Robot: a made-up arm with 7 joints.
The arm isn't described. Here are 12 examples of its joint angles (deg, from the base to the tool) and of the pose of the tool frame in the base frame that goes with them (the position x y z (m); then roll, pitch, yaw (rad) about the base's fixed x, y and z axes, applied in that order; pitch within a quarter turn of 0, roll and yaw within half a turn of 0).
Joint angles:
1: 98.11 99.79 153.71 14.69 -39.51 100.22 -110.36
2: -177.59 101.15 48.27 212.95 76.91 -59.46 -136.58
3: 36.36 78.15 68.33 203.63 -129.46 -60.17 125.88
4: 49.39 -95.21 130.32 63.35 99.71 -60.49 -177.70
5: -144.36 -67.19 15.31 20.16 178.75 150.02 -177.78
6: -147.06 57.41 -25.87 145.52 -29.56 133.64 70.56
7: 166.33 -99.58 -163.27 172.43 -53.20 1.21 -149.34
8: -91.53 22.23 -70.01 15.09 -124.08 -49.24 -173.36
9: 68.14 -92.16 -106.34 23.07 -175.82 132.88 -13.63
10: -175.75 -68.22 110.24 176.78 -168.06 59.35 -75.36
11: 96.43 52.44 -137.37 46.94 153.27 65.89 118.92
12: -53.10 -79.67 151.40 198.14 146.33 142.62 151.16
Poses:
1: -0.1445 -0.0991 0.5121 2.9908 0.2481 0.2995
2: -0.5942 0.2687 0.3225 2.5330 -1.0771 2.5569
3: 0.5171 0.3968 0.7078 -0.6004 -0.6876 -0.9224
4: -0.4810 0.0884 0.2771 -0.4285 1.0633 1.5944
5: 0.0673 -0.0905 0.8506 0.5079 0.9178 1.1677
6: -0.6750 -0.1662 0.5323 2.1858 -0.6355 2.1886
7: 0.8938 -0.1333 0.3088 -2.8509 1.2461 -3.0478
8: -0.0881 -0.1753 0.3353 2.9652 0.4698 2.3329
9: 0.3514 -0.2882 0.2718 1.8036 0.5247 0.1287
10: 0.8390 0.1092 0.7907 -0.2487 -0.8737 -1.6409
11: 0.4302 -0.1009 0.8011 0.8971 0.7143 1.2433
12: -0.5073 0.3202 0.7043 1.8381 1.0945 0.4604
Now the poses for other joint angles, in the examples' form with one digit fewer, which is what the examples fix.
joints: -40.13 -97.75 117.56 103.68 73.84 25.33 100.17
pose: -0.078 0.767 0.106 -2.499 -0.165 -0.498
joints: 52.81 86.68 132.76 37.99 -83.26 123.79 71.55
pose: -0.252 0.307 0.527 2.831 -0.426 2.114
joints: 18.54 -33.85 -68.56 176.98 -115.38 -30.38 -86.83
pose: -0.284 -0.112 1.188 0.043 0.076 -1.223
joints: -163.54 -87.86 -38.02 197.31 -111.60 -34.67 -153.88
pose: 0.788 0.044 0.487 1.185 0.546 1.162
